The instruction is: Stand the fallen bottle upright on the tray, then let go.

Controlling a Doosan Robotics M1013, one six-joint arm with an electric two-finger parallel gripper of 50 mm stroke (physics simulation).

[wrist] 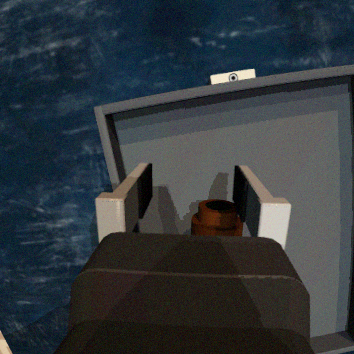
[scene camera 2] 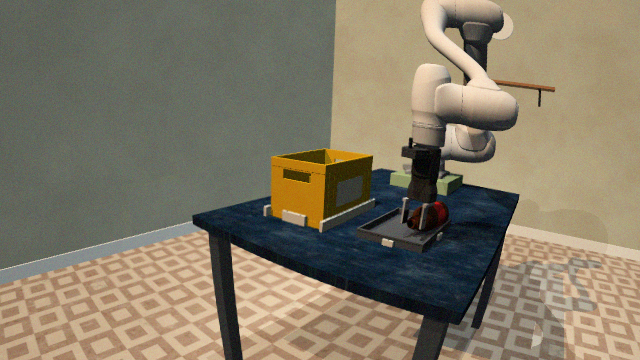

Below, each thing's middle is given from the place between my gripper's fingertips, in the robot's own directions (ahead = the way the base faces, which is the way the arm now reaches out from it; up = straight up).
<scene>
Right now my hand is 100 mm past the brown bottle [scene camera 2: 438,214] and 10 mm to the right of it.
</scene>
